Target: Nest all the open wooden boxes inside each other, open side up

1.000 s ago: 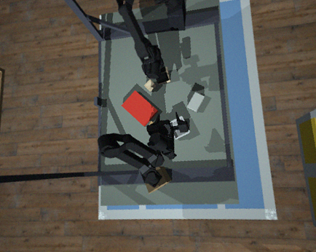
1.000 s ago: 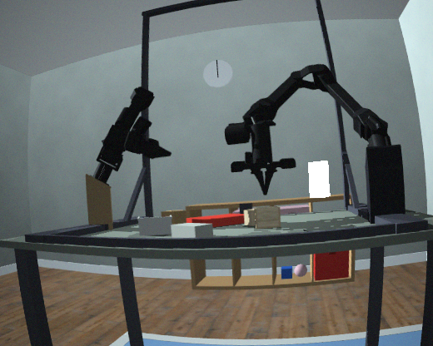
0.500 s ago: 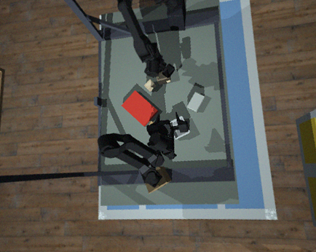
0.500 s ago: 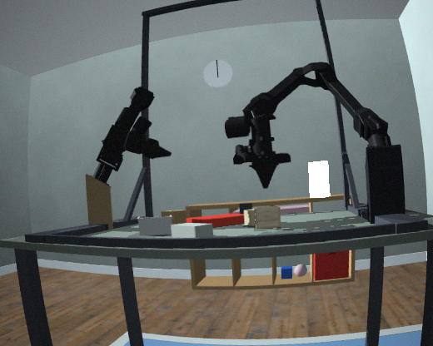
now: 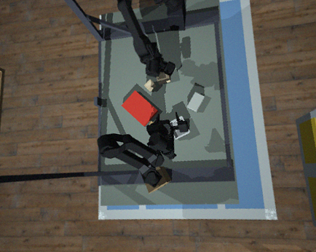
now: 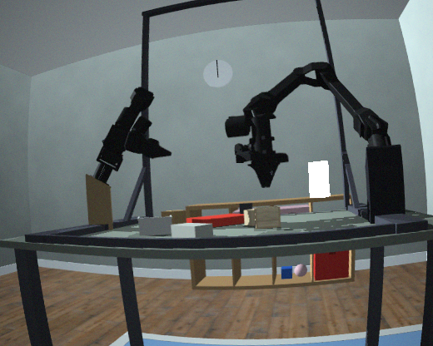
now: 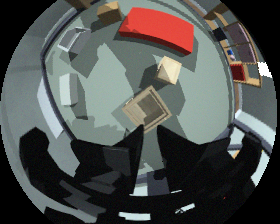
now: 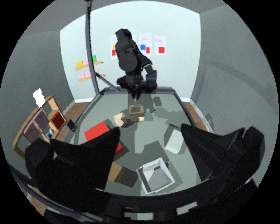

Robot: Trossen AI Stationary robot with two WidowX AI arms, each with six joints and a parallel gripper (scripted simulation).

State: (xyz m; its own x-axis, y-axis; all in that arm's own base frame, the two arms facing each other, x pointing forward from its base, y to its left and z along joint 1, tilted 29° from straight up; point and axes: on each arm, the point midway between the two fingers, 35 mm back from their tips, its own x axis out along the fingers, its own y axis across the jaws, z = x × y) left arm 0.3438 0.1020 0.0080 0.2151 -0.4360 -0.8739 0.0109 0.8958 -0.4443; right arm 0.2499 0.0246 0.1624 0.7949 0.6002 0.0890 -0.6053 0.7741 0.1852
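Now: left hand 12 cm past the flat red box, 20 cm to the left of it and 14 cm above it. From my left hand the other things lie so: white block: 20 cm ahead, 15 cm to the right, 13 cm below; then grey open box: 12 cm ahead, 30 cm to the right, 12 cm below.
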